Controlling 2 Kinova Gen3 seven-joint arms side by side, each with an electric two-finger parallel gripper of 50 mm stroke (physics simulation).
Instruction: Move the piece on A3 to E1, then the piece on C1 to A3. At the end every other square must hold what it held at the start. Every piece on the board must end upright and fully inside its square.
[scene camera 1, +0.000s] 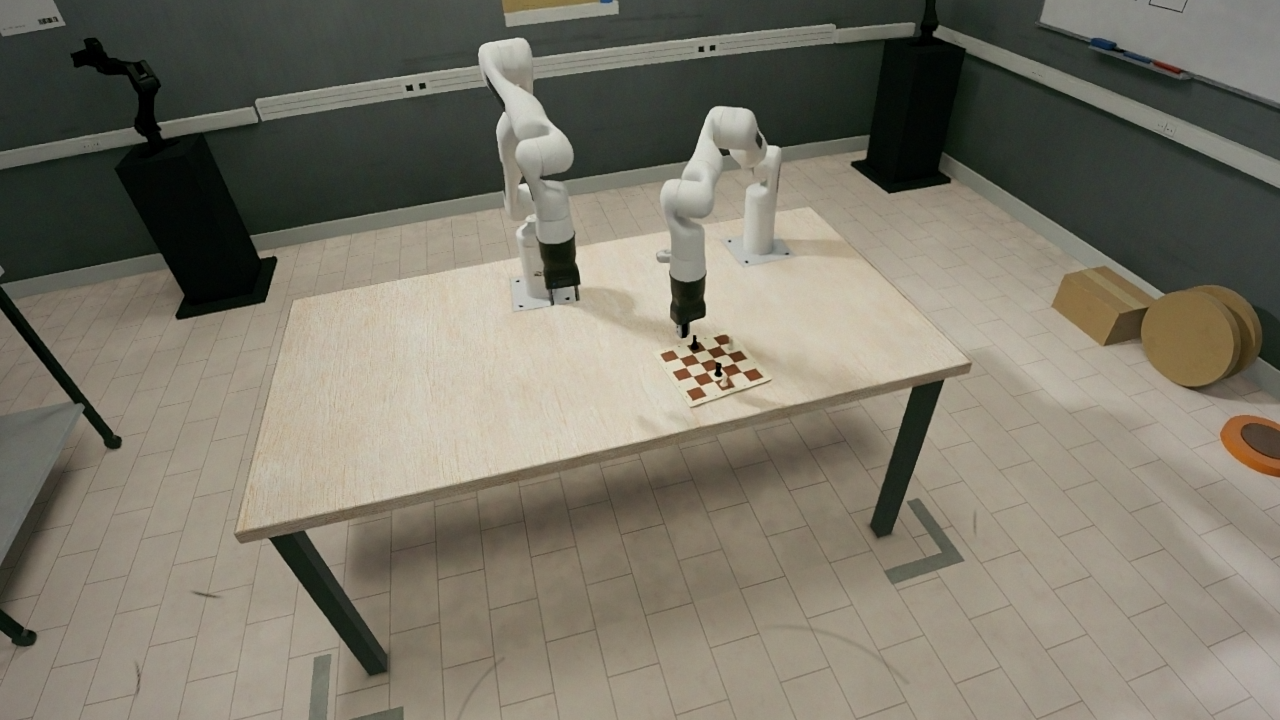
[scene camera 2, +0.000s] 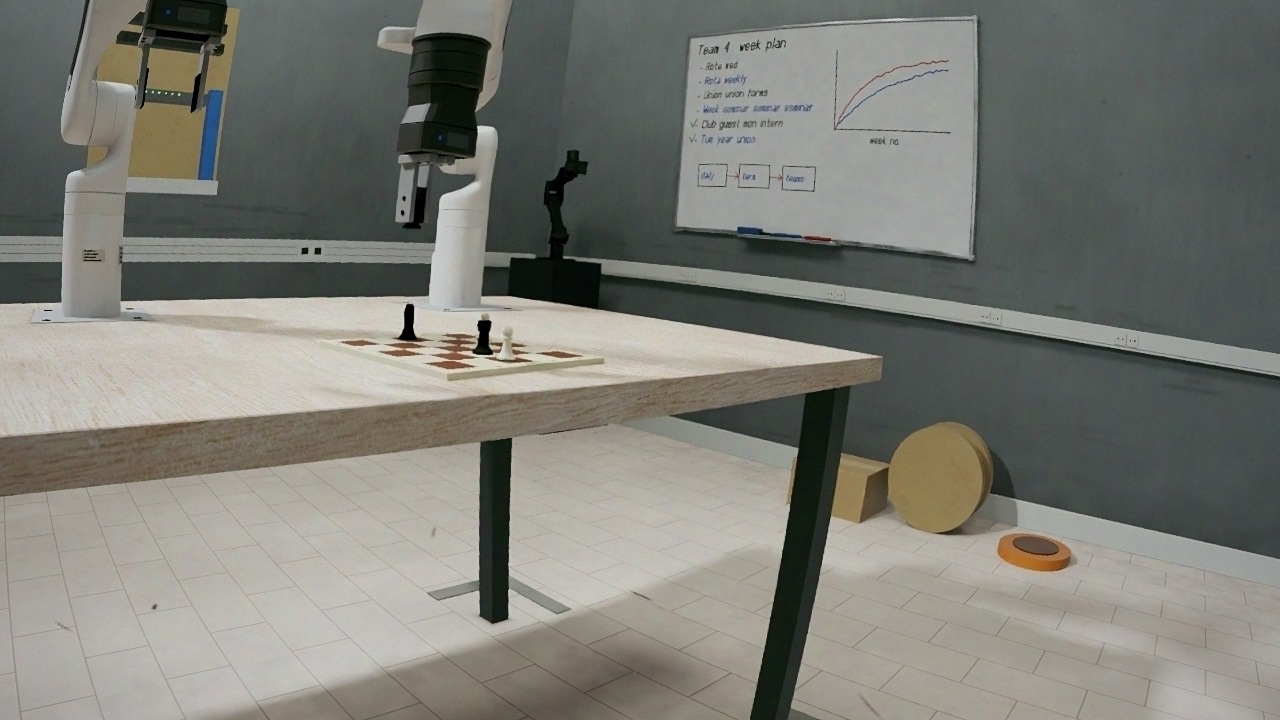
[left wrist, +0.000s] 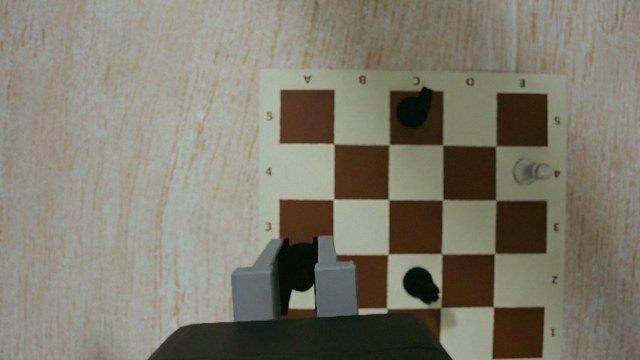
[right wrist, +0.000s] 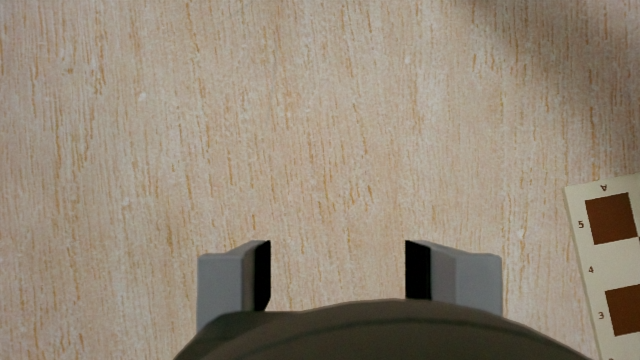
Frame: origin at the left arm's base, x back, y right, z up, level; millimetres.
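Seen in the pictures: left gripper, fingertip midpoint: (scene camera 1: 682, 333) (scene camera 2: 411, 222) (left wrist: 302, 263); right gripper, fingertip midpoint: (scene camera 1: 564, 300) (scene camera 2: 167, 109) (right wrist: 337, 269); left arm's base, origin of the base link: (scene camera 1: 757, 247) (scene camera 2: 455, 306); right arm's base, origin of the base link: (scene camera 1: 542, 290) (scene camera 2: 91, 315).
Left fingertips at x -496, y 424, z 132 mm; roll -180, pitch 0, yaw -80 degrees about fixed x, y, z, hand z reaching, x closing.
Pixels of each thing's top centre, then the offset from my left fingertips to it. "pt": a spot on its surface instead.
- board, middle of its top: (left wrist: 415, 227) (scene camera 2: 456, 348) (scene camera 1: 710, 365) dz -126, dx +10, dy -75 mm
- Square A3, surface spot: (left wrist: 306, 220) pt dz -126, dx +6, dy +1 mm
- Square E1, surface spot: (left wrist: 518, 332) pt dz -126, dx -58, dy -159 mm
- white piece, middle of its top: (scene camera 2: 508, 326) (scene camera 1: 724, 374) dz -95, dx -67, dy -80 mm
- whitish piece, middle of its top: (left wrist: 548, 171) (scene camera 2: 485, 312) (scene camera 1: 731, 337) dz -95, dx +57, dy -149 mm
My left gripper (scene camera 1: 683, 331) (scene camera 2: 410, 217) (left wrist: 302, 263) is shut on a black piece (left wrist: 302, 270) (scene camera 2: 412, 224) and holds it well above the board (scene camera 1: 691, 402) (scene camera 2: 447, 374) (left wrist: 556, 280). Square A3 (left wrist: 306, 220) shows no piece in its visible part. Square E1 (left wrist: 518, 332) is bare. A white piece (scene camera 1: 724, 381) (scene camera 2: 506, 344) stands on C1; it is hidden in the left wrist view. My right gripper (scene camera 1: 564, 293) (scene camera 2: 174, 94) (right wrist: 337, 269) is open and empty, away from the board to the picture's left in scene camera 1.
A black piece (scene camera 1: 717, 369) (scene camera 2: 483, 336) (left wrist: 420, 284) stands on C2, next to C1. Another black piece (scene camera 1: 694, 342) (scene camera 2: 408, 322) (left wrist: 413, 111) stands on C5. A clear or whitish piece (scene camera 1: 729, 343) (left wrist: 531, 171) stands on E4.
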